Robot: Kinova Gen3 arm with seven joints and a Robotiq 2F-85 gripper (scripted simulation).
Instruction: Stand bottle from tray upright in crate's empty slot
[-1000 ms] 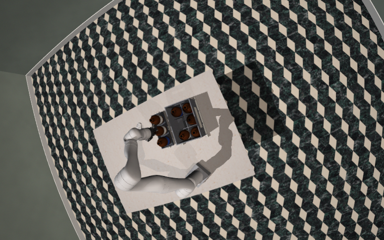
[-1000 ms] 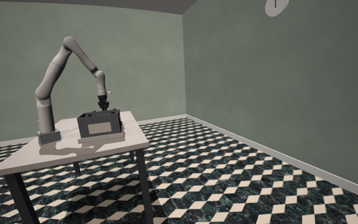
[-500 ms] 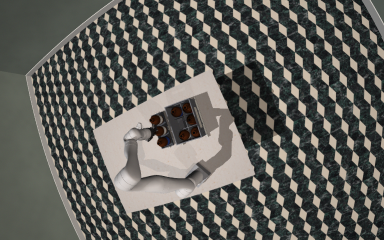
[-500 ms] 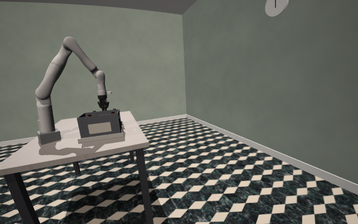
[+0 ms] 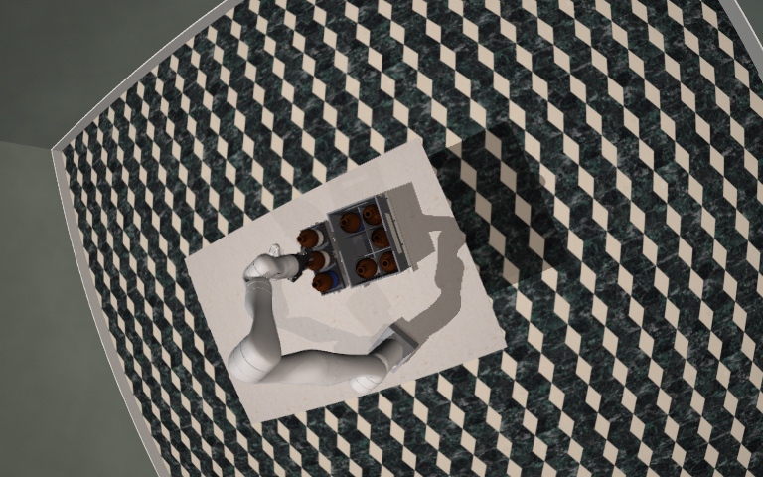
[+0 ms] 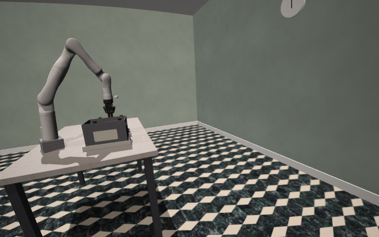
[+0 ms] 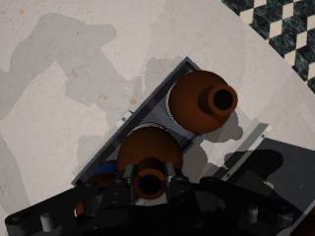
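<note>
Now: hand 70 mm above the brown bottle. Round my hand: grey tray (150 mm below); grey crate (220 mm to the right, 80 mm below, 30 mm behind).
</note>
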